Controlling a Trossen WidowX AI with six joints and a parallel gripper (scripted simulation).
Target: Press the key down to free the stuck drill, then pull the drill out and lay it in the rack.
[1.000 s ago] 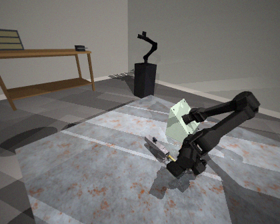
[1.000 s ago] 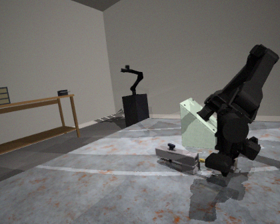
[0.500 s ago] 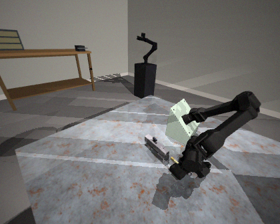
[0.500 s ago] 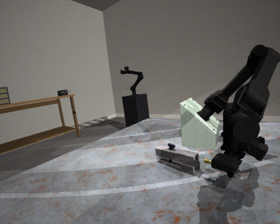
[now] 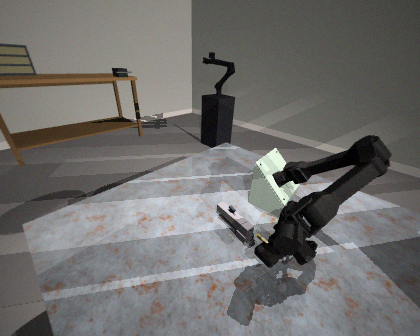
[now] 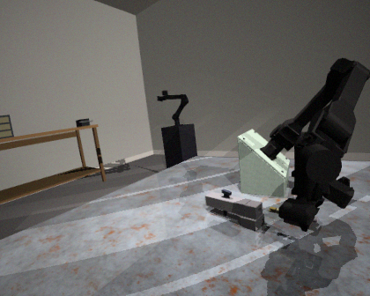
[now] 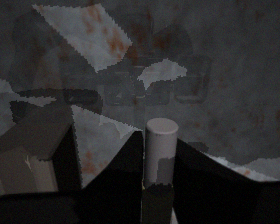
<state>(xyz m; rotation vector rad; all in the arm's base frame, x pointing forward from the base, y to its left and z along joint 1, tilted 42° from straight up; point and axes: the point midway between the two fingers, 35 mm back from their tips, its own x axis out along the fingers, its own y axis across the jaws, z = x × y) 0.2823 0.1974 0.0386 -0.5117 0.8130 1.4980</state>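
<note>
My gripper tip is now 80 mm past the rack, 30 mm to the left of it and 10 mm above it. From my gripper tip the other things lie so: dark key (230 mm to the right, 30 mm behind, 20 mm above); then drill (40 mm to the right, 30 mm above, 10 mm behind).
</note>
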